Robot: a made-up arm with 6 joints. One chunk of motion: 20 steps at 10 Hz.
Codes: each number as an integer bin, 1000 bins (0 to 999) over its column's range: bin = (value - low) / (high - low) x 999, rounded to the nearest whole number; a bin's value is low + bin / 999 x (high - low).
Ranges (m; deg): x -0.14..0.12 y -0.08..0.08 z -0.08..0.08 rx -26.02..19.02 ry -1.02..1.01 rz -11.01..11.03
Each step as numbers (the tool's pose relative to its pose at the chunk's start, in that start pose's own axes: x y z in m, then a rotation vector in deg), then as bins.
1 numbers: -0.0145 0.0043 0.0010 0.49 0.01 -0.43
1 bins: 482 526 506 588 507 480
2 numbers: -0.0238 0.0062 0.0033 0.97 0.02 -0.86
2 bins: 446 538 520 599 512 460
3 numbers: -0.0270 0.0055 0.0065 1.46 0.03 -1.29
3 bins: 434 534 540 610 517 441
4 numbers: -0.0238 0.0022 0.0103 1.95 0.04 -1.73
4 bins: 446 513 564 620 522 421
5 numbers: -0.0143 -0.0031 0.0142 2.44 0.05 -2.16
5 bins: 483 480 588 631 527 401
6 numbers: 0.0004 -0.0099 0.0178 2.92 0.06 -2.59
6 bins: 539 438 611 642 531 382
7 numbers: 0.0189 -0.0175 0.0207 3.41 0.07 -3.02
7 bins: 611 390 629 653 536 362
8 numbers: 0.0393 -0.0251 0.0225 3.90 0.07 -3.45
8 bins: 689 343 640 664 536 343
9 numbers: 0.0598 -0.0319 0.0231 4.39 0.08 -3.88
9 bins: 768 300 644 675 541 323
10 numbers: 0.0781 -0.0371 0.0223 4.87 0.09 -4.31
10 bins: 838 268 639 685 546 304
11 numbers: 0.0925 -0.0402 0.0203 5.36 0.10 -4.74
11 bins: 893 249 626 696 551 284
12 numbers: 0.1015 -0.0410 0.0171 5.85 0.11 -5.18
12 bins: 928 244 606 707 556 264
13 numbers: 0.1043 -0.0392 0.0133 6.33 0.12 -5.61
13 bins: 939 255 583 718 561 245
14 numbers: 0.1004 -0.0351 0.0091 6.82 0.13 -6.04
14 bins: 924 280 556 728 566 225
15 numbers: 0.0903 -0.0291 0.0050 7.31 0.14 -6.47
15 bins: 885 318 531 739 571 206
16 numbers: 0.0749 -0.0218 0.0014 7.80 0.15 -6.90
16 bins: 826 363 508 750 576 186
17 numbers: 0.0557 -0.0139 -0.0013 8.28 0.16 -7.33
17 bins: 752 413 491 761 581 167
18 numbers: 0.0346 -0.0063 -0.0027 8.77 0.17 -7.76
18 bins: 671 460 483 772 586 147
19 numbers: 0.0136 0.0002 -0.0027 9.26 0.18 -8.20
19 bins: 590 501 483 783 591 127
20 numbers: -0.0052 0.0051 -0.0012 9.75 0.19 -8.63
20 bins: 518 531 492 793 595 108
